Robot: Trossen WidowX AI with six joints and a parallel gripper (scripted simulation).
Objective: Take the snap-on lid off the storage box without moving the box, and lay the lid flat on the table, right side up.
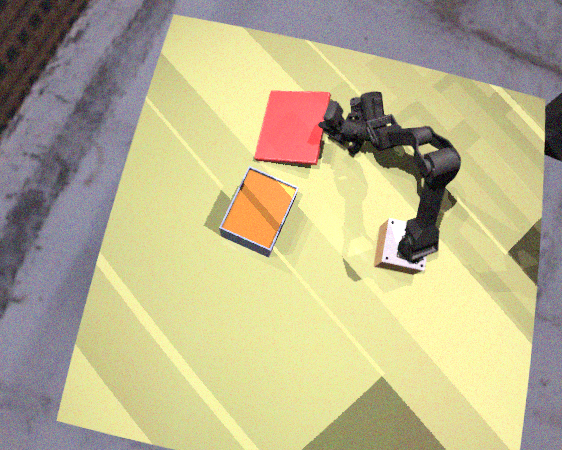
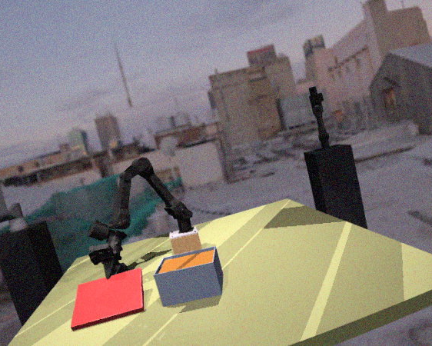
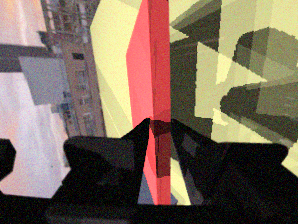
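Right now the red lid is 8 cm ahead of my gripper tip, 3 cm below it and 1 cm to the left of it. Round my gripper tip: storage box: 30 cm to the left, 8 cm ahead, 2 cm below.
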